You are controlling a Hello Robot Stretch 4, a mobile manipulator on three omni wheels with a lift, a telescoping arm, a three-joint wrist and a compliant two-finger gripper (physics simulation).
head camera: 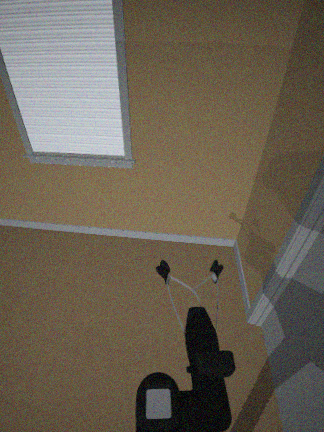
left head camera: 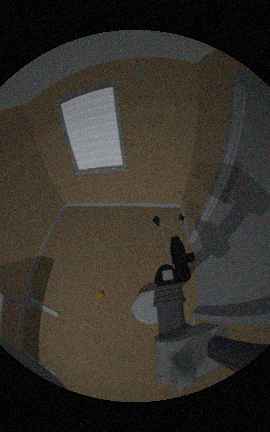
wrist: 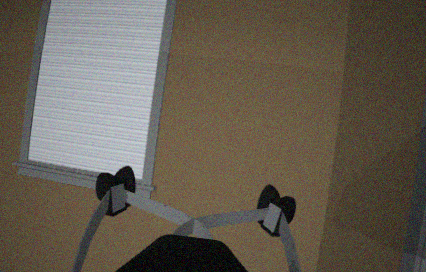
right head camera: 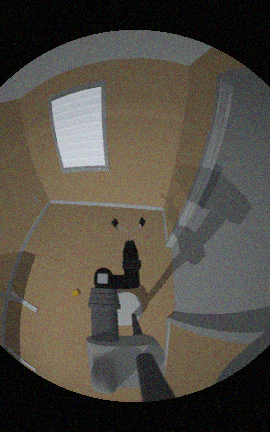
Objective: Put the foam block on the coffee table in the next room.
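Where they show: gripper, fingertip midpoint: (head camera: 188,261) (left head camera: 167,215) (wrist: 197,192) (right head camera: 127,218); robot's base at its link origin: (left head camera: 149,305) (right head camera: 123,307).
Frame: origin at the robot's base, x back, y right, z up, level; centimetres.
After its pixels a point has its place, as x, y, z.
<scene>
The foam block, a small yellow block, lies on the floor, left of the robot's base; the block shows in the left head view (left head camera: 101,294) @[-15.5, -58.9, 1.4] and in the right head view (right head camera: 76,292) @[-15.4, -59.6, 1.8]. My gripper (head camera: 189,271) @[-47.8, 8.5, 107.1] (left head camera: 169,220) @[-47.8, 8.5, 107.1] (right head camera: 128,222) @[-47.8, 8.5, 107.1] (wrist: 197,192) @[-47.8, 8.5, 107.1] is open with nothing between its fingertips. It points forward toward the wall with the window, above the floor and well away from the block. The block does not show in the wrist view. The coffee table does not show in these views.
A window (head camera: 75,80) @[-176.4, -51.4, 133.5] (wrist: 97,85) @[-177.3, -57.2, 132.5] is in the tan wall ahead. A grey wall surface with pale trim (head camera: 300,240) @[-81.9, 68.7, 80.2] stands close on the right, with the robot's shadow on it. At lower left, a white bar (left head camera: 50,311) (right head camera: 24,302) lies low in a shadow. The round white base (right head camera: 128,307) @[-0.9, 5.9, 18.7] is under the arm.
</scene>
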